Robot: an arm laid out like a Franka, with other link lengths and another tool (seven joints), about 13 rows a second.
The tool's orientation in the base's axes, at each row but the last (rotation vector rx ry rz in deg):
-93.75 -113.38 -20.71
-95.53 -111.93 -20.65
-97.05 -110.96 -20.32
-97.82 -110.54 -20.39
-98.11 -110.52 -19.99
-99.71 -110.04 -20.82
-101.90 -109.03 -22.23
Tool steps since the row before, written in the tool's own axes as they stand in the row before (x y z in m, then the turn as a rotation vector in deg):
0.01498 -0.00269 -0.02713 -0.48 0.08 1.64
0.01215 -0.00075 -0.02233 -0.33 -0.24 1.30
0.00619 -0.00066 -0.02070 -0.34 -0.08 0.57
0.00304 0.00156 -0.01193 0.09 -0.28 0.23
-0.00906 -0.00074 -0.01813 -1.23 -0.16 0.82
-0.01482 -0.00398 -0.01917 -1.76 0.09 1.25
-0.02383 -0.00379 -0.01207 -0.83 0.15 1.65
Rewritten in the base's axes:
0.00205 -0.00260 0.03093 -0.25 0.49 -1.62
0.00328 -0.00194 0.02515 -0.50 0.37 -1.21
0.00352 -0.00587 0.02050 -0.18 0.00 -0.64
0.00391 -0.00349 0.01125 -0.33 0.15 -0.10
0.00369 -0.01717 0.01014 -0.27 -0.63 -1.32
0.00045 -0.02304 0.00847 -0.08 -0.81 -2.00
-0.00129 -0.02685 -0.00228 -0.11 0.19 -1.84

